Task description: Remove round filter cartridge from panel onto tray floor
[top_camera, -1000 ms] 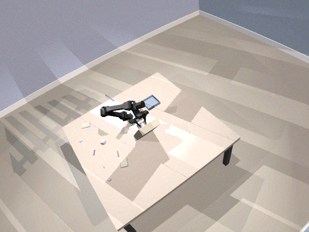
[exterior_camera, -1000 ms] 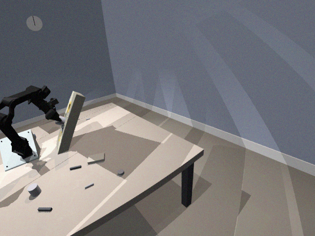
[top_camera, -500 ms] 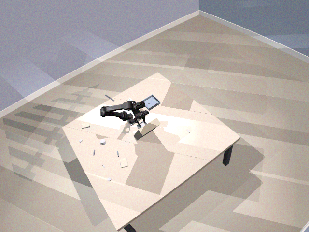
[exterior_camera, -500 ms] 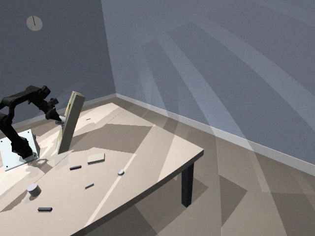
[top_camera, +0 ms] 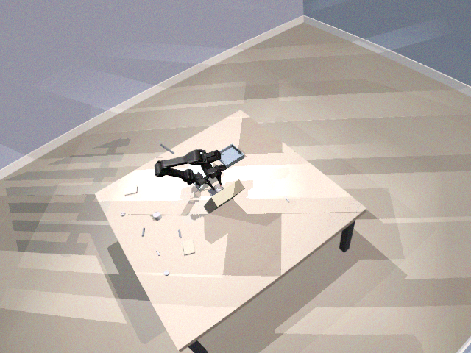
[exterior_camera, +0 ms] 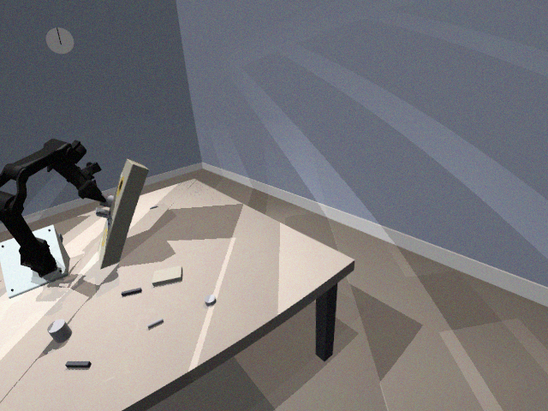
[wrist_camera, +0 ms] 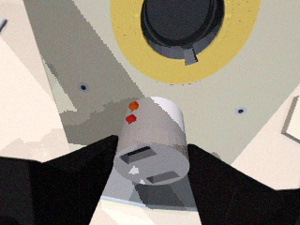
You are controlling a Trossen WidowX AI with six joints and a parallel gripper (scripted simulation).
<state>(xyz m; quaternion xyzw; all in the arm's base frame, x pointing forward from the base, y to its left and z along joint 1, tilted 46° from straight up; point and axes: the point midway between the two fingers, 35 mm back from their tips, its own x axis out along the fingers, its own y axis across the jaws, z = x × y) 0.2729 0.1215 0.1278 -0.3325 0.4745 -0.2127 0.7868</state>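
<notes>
The blue-grey tray is 330 mm behind my gripper tip, 290 mm to the left of it and 200 mm below it. Round my gripper tip: tan service panel 50 mm below, 40 mm ahead, 10 mm to the right; round grey filter cartridge right at my gripper tip.
</notes>
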